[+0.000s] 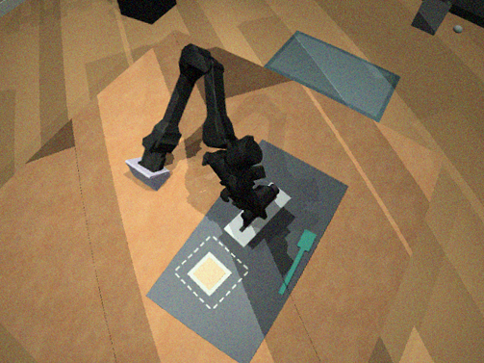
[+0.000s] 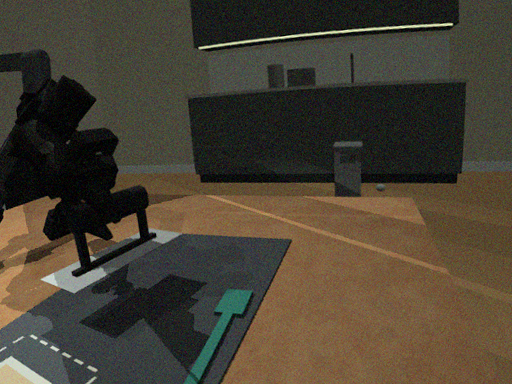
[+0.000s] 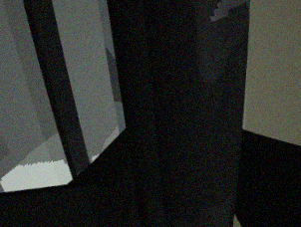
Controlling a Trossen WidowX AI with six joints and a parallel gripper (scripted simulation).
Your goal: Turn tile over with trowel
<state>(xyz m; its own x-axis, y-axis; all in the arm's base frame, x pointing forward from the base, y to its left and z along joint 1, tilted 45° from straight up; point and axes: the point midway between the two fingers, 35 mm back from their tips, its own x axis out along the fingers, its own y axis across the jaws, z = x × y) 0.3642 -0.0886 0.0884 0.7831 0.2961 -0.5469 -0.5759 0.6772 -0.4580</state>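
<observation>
Now: gripper tip 20 mm to the left of the dark mat and 150 mm above it. The rest, counted from my gripper tip: teal long-handled spatula (140 mm ahead, 10 mm to the right, 120 mm below); then tile (60 mm behind, 180 mm to the right, 120 mm below).
</observation>
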